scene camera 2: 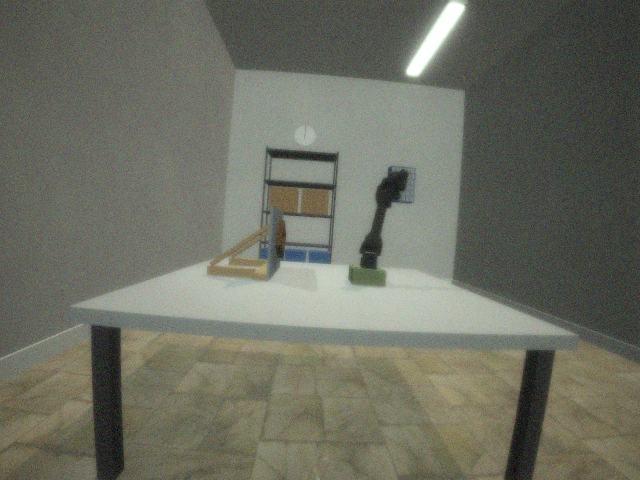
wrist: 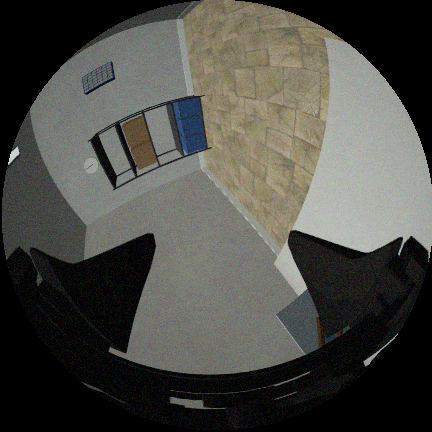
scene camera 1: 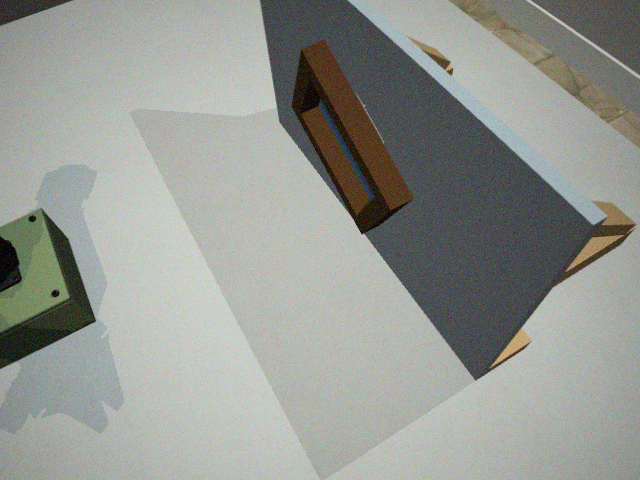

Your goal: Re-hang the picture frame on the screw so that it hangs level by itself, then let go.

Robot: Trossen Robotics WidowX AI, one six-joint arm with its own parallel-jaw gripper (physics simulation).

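Seen in the pictures: gripper, fingertip midpoint: (wrist: 223, 239); arm's base, origin of the base link: (scene camera 2: 368, 268).
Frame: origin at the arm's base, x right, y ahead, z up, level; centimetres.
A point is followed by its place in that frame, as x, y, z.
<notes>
The brown picture frame (scene camera 1: 356, 124) {16.3, 40.1, 15.0} (scene camera 2: 281, 237) {4.7, 39.8, 10.8} (wrist: 320, 334) {16.1, 39.3, 14.9} is on the front face of the upright dark panel (scene camera 1: 439, 217) (scene camera 2: 272, 248) {6.7, 41.9, 5.6} (wrist: 298, 320). In scene camera 1 it looks tilted against the panel's top edge, with its lower-right end lower. A thin pale strip (scene camera 1: 374, 122) {16.6, 41.9, 14.4} shows on the panel beside it. The screw cannot be made out. My gripper (scene camera 2: 405, 175) (wrist: 223, 239) {49.2, -13.0, 37.1} is open and empty, high above the table and well away from the frame. In the wrist view the right finger hides part of the frame.
The arm stands on a green base (scene camera 1: 43, 253) {0.9, 6.4, 0.2} (scene camera 2: 367, 276) {-6.1, 1.6, -2.8} on the white table (scene camera 1: 175, 372) {19.5, 13.7, -6.8} (scene camera 2: 320, 315) {-54.6, 23.8, -6.8}, facing the panel. Wooden braces (scene camera 1: 612, 219) {33.5, 62.4, 3.1} (scene camera 2: 235, 270) {-5.0, 57.7, -4.1} support the panel from behind. A shelf rack (scene camera 2: 302, 154) with boxes stands by the far wall.
</notes>
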